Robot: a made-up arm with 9 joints.
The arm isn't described. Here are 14 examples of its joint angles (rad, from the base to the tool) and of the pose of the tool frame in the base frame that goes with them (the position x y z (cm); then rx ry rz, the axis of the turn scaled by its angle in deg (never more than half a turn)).
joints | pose
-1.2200 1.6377 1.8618 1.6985 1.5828 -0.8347 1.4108 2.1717 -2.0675 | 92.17 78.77 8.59 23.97 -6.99 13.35
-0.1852 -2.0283 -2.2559 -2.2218 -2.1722 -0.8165 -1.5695 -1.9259 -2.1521 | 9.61 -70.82 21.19 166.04 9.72 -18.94
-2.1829 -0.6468 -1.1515 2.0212 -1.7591 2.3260 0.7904 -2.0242 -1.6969 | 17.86 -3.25 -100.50 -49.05 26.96 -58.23
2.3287 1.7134 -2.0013 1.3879 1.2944 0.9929 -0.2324 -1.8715 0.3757 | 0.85 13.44 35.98 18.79 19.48 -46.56
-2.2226 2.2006 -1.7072 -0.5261 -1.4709 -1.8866 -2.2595 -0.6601 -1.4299 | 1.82 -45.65 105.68 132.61 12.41 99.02
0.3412 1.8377 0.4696 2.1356 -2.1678 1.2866 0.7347 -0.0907 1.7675 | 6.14 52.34 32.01 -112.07 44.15 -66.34
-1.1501 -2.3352 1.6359 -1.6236 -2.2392 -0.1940 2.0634 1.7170 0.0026 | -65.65 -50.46 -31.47 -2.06 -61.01 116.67
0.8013 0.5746 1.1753 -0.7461 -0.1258 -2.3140 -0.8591 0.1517 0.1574 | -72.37 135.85 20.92 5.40 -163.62 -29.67
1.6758 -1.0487 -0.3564 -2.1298 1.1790 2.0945 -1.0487 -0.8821 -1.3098 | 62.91 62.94 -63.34 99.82 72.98 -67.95
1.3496 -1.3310 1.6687 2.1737 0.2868 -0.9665 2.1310 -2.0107 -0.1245 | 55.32 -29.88 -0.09 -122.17 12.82 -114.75
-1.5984 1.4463 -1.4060 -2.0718 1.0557 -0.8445 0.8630 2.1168 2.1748 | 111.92 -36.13 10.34 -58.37 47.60 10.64
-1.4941 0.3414 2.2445 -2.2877 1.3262 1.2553 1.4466 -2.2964 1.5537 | 51.34 14.19 3.58 125.24 -19.07 -74.72
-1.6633 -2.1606 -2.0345 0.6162 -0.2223 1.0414 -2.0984 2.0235 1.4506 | -11.19 -15.60 -42.74 -59.81 113.09 -123.25
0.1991 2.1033 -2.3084 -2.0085 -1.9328 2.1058 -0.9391 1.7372 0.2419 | -43.29 46.68 44.07 -74.41 78.50 25.06
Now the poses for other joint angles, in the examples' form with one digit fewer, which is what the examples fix.
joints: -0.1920 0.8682 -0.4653 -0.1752 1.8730 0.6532 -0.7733 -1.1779 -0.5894
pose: 65.5 109.9 22.6 -94.5 -102.1 5.0
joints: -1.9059 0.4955 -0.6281 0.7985 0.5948 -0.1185 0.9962 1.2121 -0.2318
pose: 79.8 43.0 39.3 22.1 -18.5 11.4
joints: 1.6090 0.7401 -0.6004 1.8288 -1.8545 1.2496 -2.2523 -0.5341 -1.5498
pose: -35.2 51.4 -14.8 73.1 143.1 -8.2
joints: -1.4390 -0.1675 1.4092 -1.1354 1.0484 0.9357 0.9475 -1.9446 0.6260
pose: 73.5 -28.5 -2.2 51.0 -24.8 -169.3
